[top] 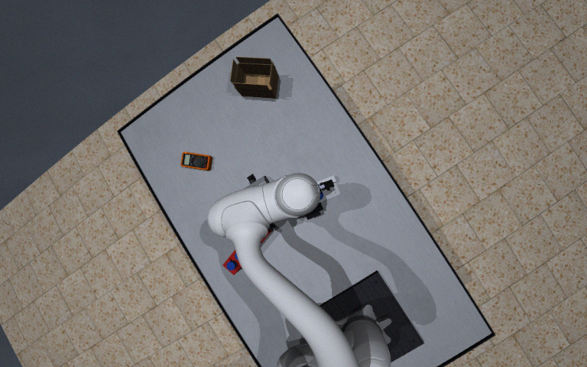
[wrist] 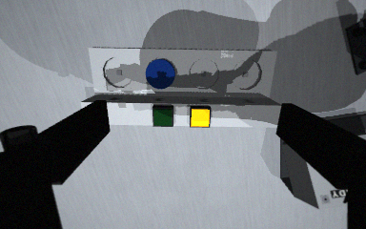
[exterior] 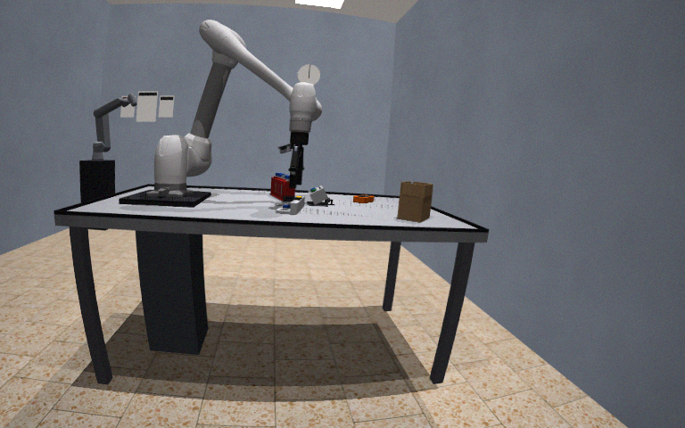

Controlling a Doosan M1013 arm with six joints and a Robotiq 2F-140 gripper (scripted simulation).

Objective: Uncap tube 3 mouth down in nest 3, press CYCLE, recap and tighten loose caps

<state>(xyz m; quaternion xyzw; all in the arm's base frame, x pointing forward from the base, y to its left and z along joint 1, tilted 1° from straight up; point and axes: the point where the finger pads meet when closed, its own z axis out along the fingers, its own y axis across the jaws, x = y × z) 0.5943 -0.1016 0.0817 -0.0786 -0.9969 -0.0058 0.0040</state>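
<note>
The blue cap is 3 cm behind my hand, 3 cm to the right of it and 9 cm below it. Round my hand: key housing (10 cm ahead, 18 cm to the left, 5 cm below); green ready key (9 cm ahead, 15 cm to the left, 4 cm below); blue cycle key (8 cm ahead, 20 cm to the left, 4 cm below).
</note>
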